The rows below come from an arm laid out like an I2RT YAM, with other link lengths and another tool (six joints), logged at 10 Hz.
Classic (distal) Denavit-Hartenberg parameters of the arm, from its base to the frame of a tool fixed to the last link. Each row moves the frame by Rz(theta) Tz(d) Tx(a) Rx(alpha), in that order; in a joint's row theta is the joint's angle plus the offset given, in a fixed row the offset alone. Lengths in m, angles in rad.
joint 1: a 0.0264, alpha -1.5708, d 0.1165, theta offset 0
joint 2: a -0.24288, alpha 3.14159, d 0, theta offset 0
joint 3: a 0.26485, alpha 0, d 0, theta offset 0.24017
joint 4: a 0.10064, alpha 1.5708, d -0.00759, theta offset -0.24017
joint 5: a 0, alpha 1.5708, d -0.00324, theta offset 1.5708
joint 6: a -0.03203, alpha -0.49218, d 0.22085, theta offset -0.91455
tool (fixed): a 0, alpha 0, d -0.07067, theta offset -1.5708
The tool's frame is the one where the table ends.
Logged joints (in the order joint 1, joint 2, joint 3, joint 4, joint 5, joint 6), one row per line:
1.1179 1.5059 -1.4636 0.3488 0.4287 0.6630
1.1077 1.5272 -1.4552 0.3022 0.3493 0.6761
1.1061 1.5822 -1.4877 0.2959 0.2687 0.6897
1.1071 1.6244 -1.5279 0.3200 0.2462 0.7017
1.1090 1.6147 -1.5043 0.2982 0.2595 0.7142
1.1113 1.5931 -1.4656 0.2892 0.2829 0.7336
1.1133 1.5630 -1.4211 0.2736 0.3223 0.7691
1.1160 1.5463 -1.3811 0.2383 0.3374 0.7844
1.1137 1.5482 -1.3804 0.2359 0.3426 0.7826
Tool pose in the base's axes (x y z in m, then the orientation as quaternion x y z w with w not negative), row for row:
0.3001 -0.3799 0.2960 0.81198 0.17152 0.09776 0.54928
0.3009 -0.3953 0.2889 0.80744 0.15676 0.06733 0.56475
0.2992 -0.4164 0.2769 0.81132 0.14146 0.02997 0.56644
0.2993 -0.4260 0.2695 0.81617 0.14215 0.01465 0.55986
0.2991 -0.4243 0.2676 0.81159 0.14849 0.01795 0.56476
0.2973 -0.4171 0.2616 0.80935 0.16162 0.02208 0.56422
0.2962 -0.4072 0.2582 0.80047 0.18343 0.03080 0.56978
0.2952 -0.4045 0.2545 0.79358 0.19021 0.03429 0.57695
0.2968 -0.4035 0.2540 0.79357 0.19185 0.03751 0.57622
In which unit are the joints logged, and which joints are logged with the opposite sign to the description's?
The joints are logged in radians. Opposite sign: joint 1, joint 3, joint 4, joint 5, joint 6.
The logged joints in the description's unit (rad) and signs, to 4 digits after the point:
-1.1179 1.5059 1.4636 -0.3488 -0.4287 -0.6630
-1.1077 1.5272 1.4552 -0.3022 -0.3493 -0.6761
-1.1061 1.5822 1.4877 -0.2959 -0.2687 -0.6897
-1.1071 1.6244 1.5279 -0.3200 -0.2462 -0.7017
-1.1090 1.6147 1.5043 -0.2982 -0.2595 -0.7142
-1.1113 1.5931 1.4656 -0.2892 -0.2829 -0.7336
-1.1133 1.5630 1.4211 -0.2736 -0.3223 -0.7691
-1.1160 1.5463 1.3811 -0.2383 -0.3374 -0.7844
-1.1137 1.5482 1.3804 -0.2359 -0.3426 -0.7826

